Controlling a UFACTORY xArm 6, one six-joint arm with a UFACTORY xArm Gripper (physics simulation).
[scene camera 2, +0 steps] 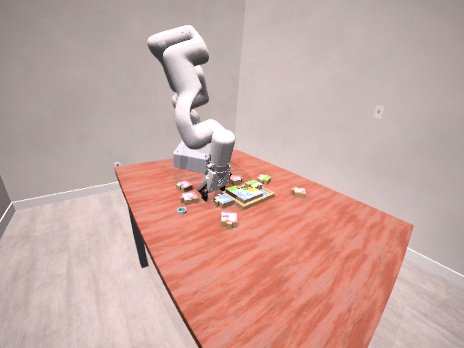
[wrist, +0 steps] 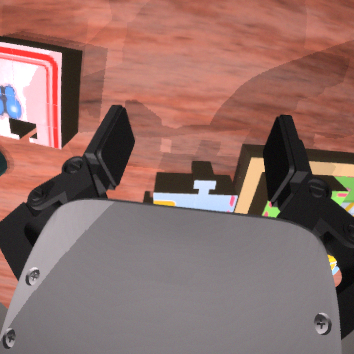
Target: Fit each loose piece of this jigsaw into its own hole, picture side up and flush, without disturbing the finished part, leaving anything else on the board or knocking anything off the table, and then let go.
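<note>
The tan-framed jigsaw board (scene camera 2: pixel 259 201) (wrist: pixel 249 183) holds a partly finished picture with green and blue areas. My gripper (scene camera 2: pixel 214 193) (wrist: pixel 197 127) is open and empty, low over the table beside the board. A light blue piece (scene camera 2: pixel 224 200) (wrist: pixel 186 198) lies picture side up, close to the board; my gripper body hides part of it in the wrist view. A pink piece with a red border (scene camera 2: pixel 189 197) (wrist: pixel 44 95) lies outside the left finger in the wrist view. A green piece (scene camera 2: pixel 253 184) is at the board's back edge; whether it rests on the board is unclear.
More pink pieces (scene camera 2: pixel 184 186) (scene camera 2: pixel 236 179) (scene camera 2: pixel 229 220) (scene camera 2: pixel 299 191) lie around the board. Another green piece (scene camera 2: pixel 264 178) lies behind it. A small teal ring (scene camera 2: pixel 181 211) lies near the table's left edge. The robot's base (scene camera 2: pixel 191 159) stands at the back.
</note>
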